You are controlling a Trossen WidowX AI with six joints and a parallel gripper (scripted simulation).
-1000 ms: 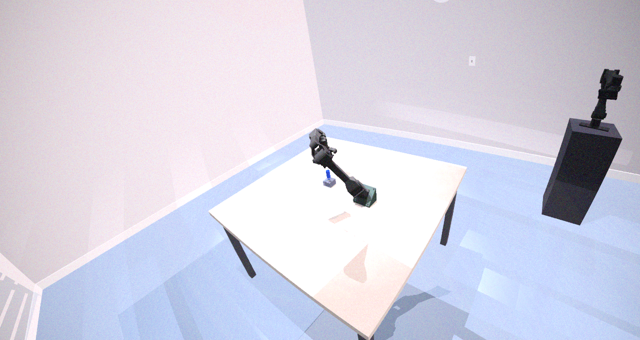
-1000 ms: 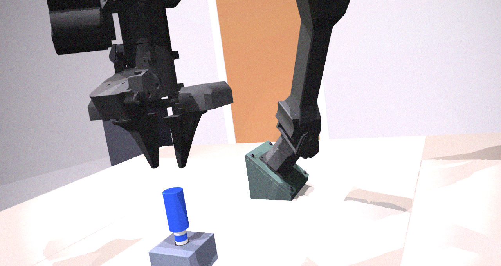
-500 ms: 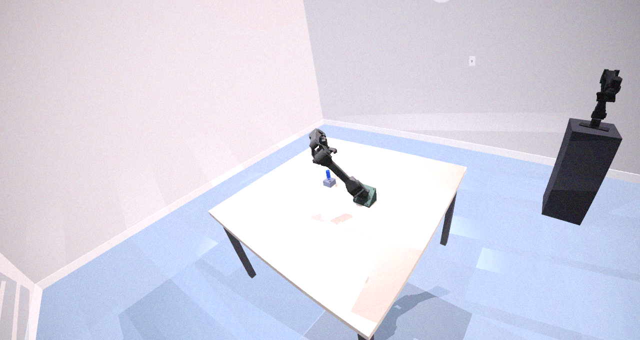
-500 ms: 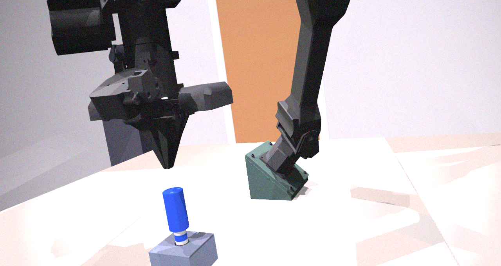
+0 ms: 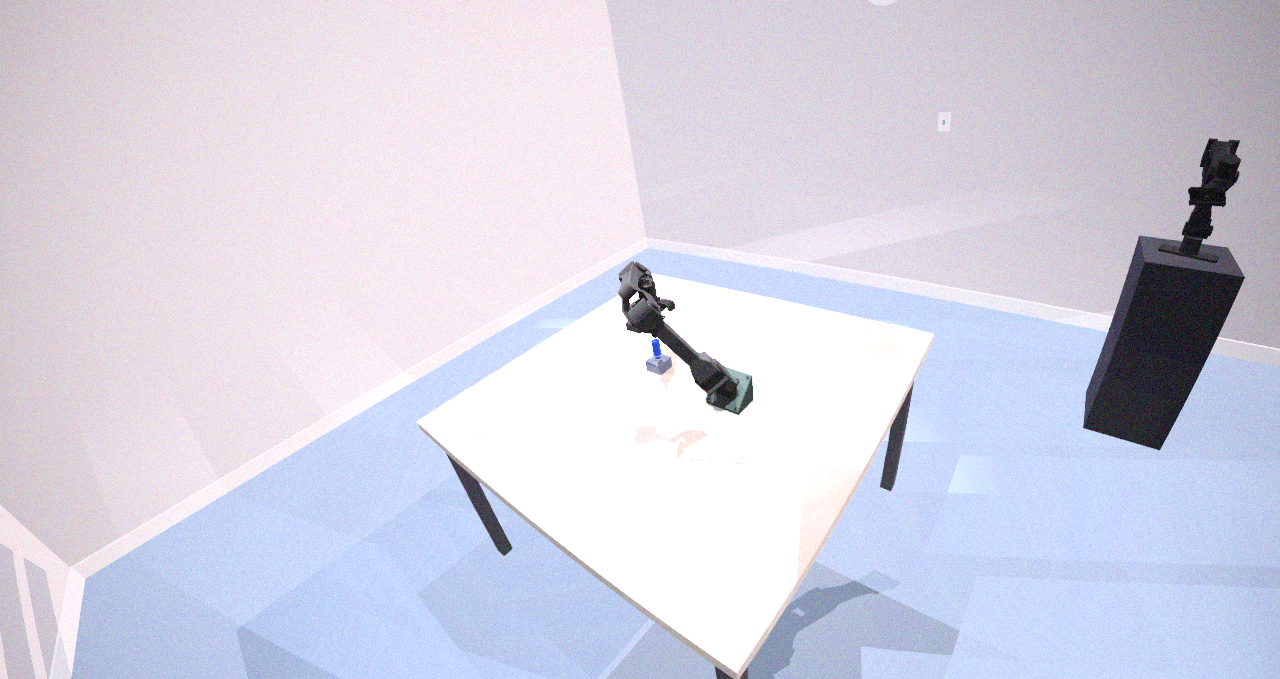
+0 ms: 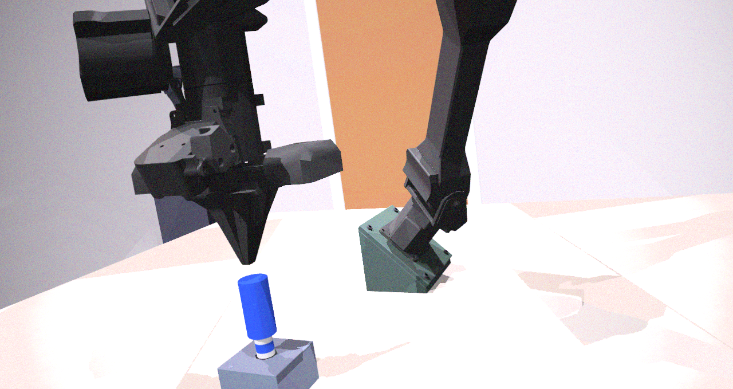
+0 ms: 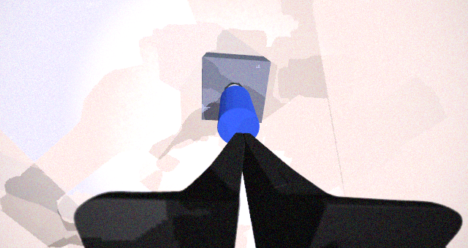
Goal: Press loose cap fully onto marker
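The marker cap lies 4 cm below my gripper tip.
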